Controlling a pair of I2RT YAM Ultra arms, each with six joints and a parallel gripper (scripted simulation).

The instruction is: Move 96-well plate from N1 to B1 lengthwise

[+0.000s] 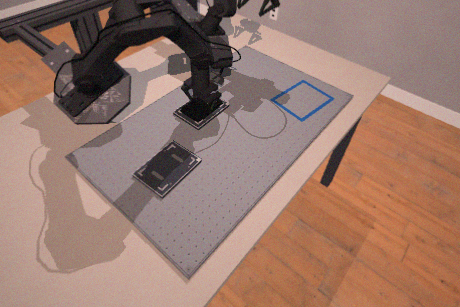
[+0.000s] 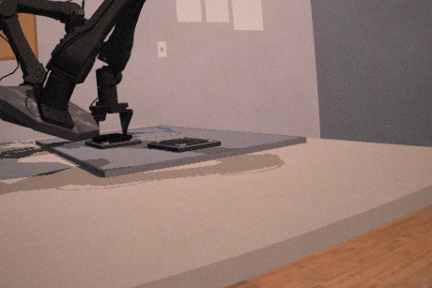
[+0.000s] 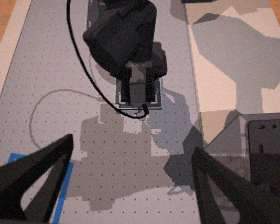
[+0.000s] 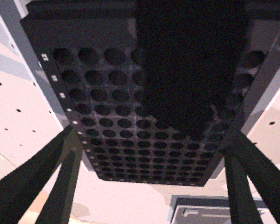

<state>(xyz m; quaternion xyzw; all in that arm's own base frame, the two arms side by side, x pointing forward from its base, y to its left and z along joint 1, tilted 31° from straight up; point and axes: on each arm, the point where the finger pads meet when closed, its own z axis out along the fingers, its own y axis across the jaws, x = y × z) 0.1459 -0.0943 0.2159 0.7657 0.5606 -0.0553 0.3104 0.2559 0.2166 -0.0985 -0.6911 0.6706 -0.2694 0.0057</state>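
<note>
Now: the black 96-well plate 10 mm below my right hand. From my right hand the other things lie so: dark nest (100 mm ahead, 250 mm to the right, 20 mm below).
Right now the black 96-well plate is 270 mm below my left hand and 230 mm to the right of it. Also, from my left hand: dark nest: 490 mm to the right, 290 mm below, 100 mm ahead.
</note>
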